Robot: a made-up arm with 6 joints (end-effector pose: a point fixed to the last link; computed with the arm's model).
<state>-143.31 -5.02 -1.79 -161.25 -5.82 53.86</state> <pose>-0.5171 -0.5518 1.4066 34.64 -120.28 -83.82</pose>
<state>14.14 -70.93 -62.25 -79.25 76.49 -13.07</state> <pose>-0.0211 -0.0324 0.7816 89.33 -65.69 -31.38</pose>
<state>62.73 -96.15 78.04 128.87 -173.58 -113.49</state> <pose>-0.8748 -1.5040 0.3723 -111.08 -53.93 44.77</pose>
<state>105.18 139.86 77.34 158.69 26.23 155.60</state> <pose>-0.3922 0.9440 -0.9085 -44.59 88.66 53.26</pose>
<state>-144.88 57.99 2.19 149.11 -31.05 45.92</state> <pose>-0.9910 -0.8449 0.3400 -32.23 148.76 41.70</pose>
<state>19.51 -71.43 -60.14 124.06 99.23 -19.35</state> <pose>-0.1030 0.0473 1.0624 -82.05 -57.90 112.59</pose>
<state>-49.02 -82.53 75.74 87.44 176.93 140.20</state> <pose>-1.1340 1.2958 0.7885 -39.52 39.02 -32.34</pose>
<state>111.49 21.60 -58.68 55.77 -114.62 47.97</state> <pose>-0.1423 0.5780 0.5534 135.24 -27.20 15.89</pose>
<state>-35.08 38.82 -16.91 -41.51 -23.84 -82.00</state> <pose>0.7237 -0.6373 0.4746 132.59 24.53 -88.30</pose>
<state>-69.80 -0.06 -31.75 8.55 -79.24 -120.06</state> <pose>0.1144 -0.7148 0.9945 -98.50 -9.05 131.32</pose>
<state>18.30 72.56 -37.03 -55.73 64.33 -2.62</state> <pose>0.4857 0.0770 0.0333 -1.13 39.65 -40.44</pose>
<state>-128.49 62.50 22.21 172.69 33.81 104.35</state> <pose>-0.7925 -1.2214 0.3991 -113.20 48.00 118.87</pose>
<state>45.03 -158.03 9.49 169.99 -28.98 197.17</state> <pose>-0.9113 -0.7158 -0.1968 -72.09 150.99 19.26</pose>
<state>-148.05 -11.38 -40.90 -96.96 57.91 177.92</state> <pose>-0.3873 -0.2617 0.8637 -57.19 -133.85 103.30</pose>
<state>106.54 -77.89 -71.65 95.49 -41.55 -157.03</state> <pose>0.0126 -0.0899 0.9165 64.02 31.35 61.53</pose>
